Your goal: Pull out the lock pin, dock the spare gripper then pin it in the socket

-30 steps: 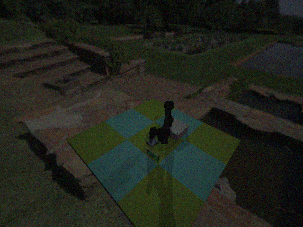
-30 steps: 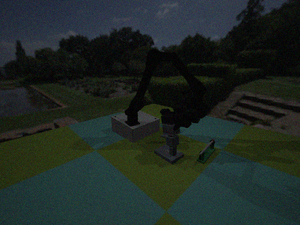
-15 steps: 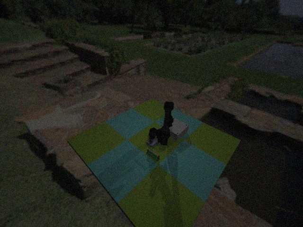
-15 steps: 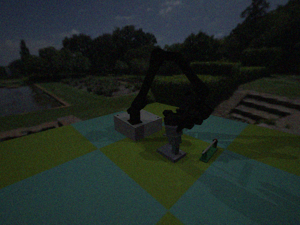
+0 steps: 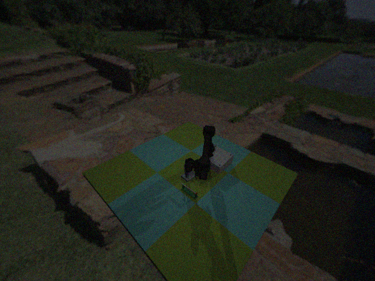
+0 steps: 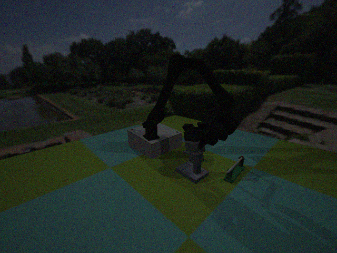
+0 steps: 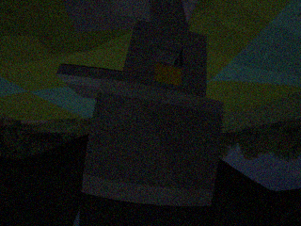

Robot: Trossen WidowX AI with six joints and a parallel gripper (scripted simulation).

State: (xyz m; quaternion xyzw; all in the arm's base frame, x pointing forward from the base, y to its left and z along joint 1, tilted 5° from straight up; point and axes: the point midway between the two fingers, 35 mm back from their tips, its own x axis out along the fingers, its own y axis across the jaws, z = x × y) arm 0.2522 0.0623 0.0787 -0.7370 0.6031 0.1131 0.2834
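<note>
My gripper tip is 1 cm to the right of the spare gripper. The rest, counted from my gripper tip: socket (2 cm to the left, 7 cm below); green pin rest (9 cm ahead, 15 cm to the left, 10 cm below).
</note>
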